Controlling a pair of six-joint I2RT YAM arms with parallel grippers.
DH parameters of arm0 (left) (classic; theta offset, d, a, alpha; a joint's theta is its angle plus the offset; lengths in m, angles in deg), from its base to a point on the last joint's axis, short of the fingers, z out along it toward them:
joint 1: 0 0.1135 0.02 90
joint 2: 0 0 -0.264 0
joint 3: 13.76 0 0.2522 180
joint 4: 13.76 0 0.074 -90
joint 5: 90 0 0 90
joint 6: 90 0.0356 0 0
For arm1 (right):
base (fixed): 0 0 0 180
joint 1: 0 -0.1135 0.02 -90
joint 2: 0 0 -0.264 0
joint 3: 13.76 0 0.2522 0
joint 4: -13.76 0 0.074 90
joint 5: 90 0 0 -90
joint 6: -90 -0.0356 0 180
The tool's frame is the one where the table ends.
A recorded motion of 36 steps. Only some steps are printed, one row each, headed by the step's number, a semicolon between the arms.
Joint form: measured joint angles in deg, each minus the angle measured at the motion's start. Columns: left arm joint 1, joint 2, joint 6, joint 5, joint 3, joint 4; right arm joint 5, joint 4, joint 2, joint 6, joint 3, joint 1.
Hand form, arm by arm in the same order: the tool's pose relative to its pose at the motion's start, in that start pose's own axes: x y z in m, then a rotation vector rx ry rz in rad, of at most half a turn. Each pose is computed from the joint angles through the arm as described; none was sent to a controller.
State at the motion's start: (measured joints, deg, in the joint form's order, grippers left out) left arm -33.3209 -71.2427 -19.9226 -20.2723 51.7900 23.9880; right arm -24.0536 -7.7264 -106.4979 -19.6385 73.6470 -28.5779
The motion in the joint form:
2: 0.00 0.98 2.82 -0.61 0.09 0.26; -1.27 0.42 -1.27 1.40 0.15 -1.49
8: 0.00 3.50 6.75 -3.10 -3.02 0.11; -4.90 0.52 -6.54 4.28 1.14 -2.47
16: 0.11 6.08 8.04 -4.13 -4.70 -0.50; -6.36 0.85 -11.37 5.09 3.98 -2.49
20: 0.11 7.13 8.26 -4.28 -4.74 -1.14; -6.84 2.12 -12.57 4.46 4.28 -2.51
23: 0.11 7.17 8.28 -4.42 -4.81 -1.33; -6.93 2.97 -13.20 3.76 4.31 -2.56
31: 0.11 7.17 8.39 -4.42 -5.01 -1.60; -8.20 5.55 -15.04 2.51 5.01 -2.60
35: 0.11 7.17 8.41 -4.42 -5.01 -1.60; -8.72 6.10 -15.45 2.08 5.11 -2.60
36: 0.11 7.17 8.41 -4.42 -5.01 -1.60; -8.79 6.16 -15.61 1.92 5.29 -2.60
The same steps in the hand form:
2: -0.0018 0.0016 -0.0047 -0.0059 -0.0159 0.0442; 0.0064 0.0062 0.0105 -0.0336 0.0308 -0.0348
8: 0.0098 0.0087 -0.0079 -0.0502 -0.0212 0.1154; 0.0222 -0.0018 0.0389 -0.0847 0.1204 -0.0629
16: 0.0133 0.0138 -0.0146 -0.0625 -0.0489 0.1266; 0.0248 -0.0112 0.0605 -0.1021 0.1521 -0.0631
20: 0.0109 0.0147 -0.0190 -0.0579 -0.0751 0.1194; 0.0260 -0.0138 0.0664 -0.1113 0.1497 -0.0548
23: 0.0108 0.0148 -0.0190 -0.0596 -0.0782 0.1186; 0.0272 -0.0152 0.0698 -0.1136 0.1476 -0.0450
31: 0.0114 0.0148 -0.0185 -0.0593 -0.0793 0.1200; 0.0271 -0.0179 0.0787 -0.1410 0.1349 -0.0340
35: 0.0114 0.0148 -0.0185 -0.0594 -0.0792 0.1204; 0.0275 -0.0186 0.0806 -0.1503 0.1348 -0.0280
36: 0.0114 0.0148 -0.0185 -0.0594 -0.0792 0.1204; 0.0271 -0.0187 0.0813 -0.1517 0.1342 -0.0258

